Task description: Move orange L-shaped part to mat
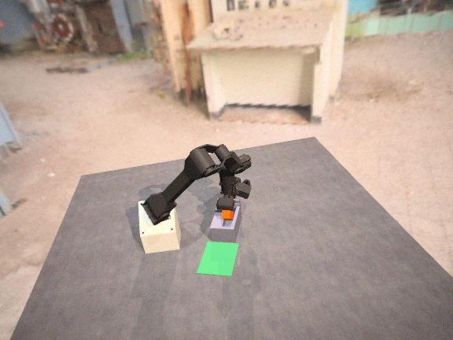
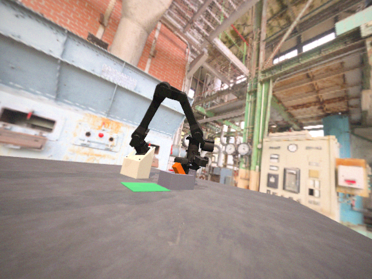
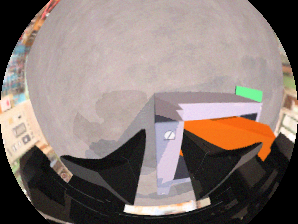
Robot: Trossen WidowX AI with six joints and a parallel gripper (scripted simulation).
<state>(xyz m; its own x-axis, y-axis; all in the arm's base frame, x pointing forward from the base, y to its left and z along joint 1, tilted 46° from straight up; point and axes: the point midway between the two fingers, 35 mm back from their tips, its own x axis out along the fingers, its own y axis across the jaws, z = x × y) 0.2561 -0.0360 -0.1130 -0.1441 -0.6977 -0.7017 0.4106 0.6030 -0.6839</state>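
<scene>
The orange L-shaped part lies 50 mm to the right of my gripper tip, 30 mm behind it and 10 mm above it. Also, from my gripper tip: green mat (200 mm to the right, 100 mm behind, 50 mm below).
</scene>
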